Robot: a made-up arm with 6 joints.
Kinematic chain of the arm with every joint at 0, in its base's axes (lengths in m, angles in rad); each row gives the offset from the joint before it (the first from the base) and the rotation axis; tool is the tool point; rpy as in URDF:
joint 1: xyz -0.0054 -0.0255 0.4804 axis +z
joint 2: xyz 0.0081 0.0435 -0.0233 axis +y
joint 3: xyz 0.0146 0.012 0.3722 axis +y
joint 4: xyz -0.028 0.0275 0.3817 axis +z
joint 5: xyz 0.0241 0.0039 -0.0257 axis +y
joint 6: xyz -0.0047 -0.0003 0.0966 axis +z
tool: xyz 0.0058 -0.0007 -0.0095 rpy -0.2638 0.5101 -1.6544
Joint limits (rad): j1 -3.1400..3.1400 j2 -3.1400..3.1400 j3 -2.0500..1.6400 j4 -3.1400..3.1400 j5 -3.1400..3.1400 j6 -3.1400..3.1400
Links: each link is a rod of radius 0.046 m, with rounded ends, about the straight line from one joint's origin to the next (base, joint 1, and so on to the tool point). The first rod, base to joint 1, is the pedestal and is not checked.
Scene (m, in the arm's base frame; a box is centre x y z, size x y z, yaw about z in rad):
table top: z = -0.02
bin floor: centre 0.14 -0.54 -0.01 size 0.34 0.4 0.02 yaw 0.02
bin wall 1: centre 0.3 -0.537 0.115 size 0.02 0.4 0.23 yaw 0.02
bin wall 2: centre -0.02 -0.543 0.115 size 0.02 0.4 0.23 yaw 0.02
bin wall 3: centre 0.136 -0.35 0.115 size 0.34 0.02 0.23 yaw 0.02
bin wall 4: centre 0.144 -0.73 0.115 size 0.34 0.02 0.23 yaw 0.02
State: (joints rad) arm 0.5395 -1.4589 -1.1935 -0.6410 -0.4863 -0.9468
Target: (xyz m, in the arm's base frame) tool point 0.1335 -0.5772 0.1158
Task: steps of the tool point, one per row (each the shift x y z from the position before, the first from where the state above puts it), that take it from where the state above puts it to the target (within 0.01 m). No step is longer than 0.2 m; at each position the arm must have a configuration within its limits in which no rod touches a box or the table.
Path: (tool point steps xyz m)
1: 0.0629 -0.1465 0.0513
2: 0.1083 -0.1209 0.0518
3: 0.1423 -0.0811 0.0518
4: 0.1610 -0.0325 0.0513
5: 0.1623 0.0193 0.0503
6: 0.0061 -0.0144 -0.1225
7: -0.0061 0.0144 -0.1295

